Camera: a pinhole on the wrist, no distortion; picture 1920 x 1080 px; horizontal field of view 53.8 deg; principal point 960.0 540.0 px. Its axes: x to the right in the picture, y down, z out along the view. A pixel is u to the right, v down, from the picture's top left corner.
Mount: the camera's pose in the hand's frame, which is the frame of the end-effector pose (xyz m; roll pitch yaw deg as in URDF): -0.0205 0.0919 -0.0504 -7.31 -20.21 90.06
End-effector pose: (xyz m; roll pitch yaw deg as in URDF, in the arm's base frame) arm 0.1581 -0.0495 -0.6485 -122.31 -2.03 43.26
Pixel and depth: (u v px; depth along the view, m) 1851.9 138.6 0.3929
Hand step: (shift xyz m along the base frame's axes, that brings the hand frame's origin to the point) -0.1618 0.2060 -0.3151
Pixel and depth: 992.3 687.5 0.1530
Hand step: -0.0729 0.0064 -0.0865
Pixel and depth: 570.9 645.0 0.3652
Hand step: -0.2508 0.1426 -0.0557
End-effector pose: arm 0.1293 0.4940 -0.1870 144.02 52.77 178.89
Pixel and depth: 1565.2 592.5 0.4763
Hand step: 0.3154 0.3132 -0.1167
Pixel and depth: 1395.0 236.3 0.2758
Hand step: 0.1353 0.1791 -0.0855
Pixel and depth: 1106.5 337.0 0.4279
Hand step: 0.2685 0.1884 -0.1644
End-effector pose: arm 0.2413 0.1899 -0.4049 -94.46 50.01 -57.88
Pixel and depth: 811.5 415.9 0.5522
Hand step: 0.4153 0.2081 0.1086
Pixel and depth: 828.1 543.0 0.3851
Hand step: 0.2497 0.1720 0.0805
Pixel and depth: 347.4 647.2 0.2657
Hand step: 0.1482 0.0856 0.0954
